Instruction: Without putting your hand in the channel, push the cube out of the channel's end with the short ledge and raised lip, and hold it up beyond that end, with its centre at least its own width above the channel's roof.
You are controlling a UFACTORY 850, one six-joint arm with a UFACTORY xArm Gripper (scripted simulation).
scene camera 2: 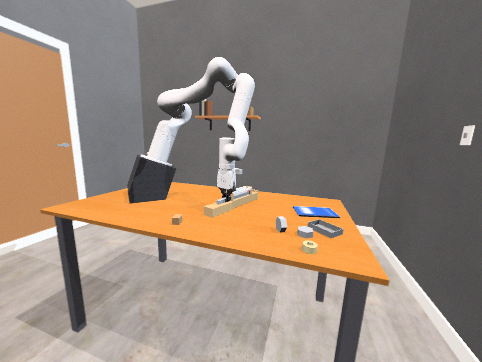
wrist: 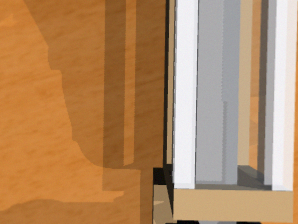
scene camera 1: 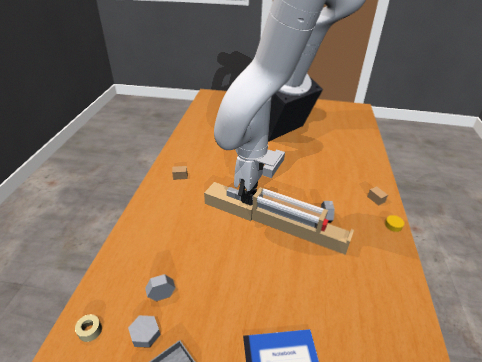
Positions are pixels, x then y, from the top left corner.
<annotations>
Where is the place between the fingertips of my gripper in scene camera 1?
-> At 248, 200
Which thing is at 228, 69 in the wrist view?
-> A see-through barred roof.
</annotations>
